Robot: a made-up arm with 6 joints. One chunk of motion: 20 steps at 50 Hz.
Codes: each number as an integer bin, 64 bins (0 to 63) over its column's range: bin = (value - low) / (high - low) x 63, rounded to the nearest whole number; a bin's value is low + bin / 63 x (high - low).
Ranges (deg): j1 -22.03..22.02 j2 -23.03..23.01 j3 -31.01..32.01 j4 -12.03..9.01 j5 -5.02..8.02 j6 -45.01..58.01
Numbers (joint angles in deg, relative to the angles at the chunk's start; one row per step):
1: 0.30 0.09 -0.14 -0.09 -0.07 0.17
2: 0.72 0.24 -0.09 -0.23 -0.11 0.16
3: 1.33 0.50 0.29 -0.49 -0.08 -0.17
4: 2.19 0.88 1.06 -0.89 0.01 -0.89
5: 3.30 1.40 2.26 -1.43 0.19 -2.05
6: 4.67 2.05 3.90 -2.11 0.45 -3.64
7: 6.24 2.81 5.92 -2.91 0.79 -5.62
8: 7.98 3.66 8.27 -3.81 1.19 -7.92
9: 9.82 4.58 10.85 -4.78 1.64 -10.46
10: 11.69 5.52 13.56 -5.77 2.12 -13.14
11: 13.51 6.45 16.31 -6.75 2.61 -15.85
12: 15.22 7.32 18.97 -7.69 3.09 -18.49
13: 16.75 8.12 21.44 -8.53 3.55 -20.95
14: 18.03 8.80 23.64 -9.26 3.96 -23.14
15: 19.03 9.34 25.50 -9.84 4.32 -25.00
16: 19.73 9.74 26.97 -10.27 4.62 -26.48
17: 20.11 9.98 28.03 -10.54 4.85 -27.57
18: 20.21 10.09 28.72 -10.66 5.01 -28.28
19: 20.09 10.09 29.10 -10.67 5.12 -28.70
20: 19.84 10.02 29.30 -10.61 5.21 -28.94
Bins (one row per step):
1: 32 32 31 36 24 28
2: 33 32 31 35 24 28
3: 33 32 31 35 24 27
4: 35 33 32 33 24 27
5: 36 33 33 32 25 26
6: 38 34 35 30 26 25
7: 40 35 37 27 28 24
8: 43 37 39 25 30 23
9: 46 38 42 22 32 21
10: 48 39 45 19 34 19
11: 51 40 47 16 37 18
12: 53 42 50 13 39 16
13: 55 43 52 10 41 15
14: 57 44 55 8 43 13
15: 59 44 56 7 45 12
16: 60 45 58 5 47 11
17: 60 45 59 4 48 11
18: 60 45 60 4 48 10
19: 60 45 60 4 49 10
20: 60 45 60 4 49 10

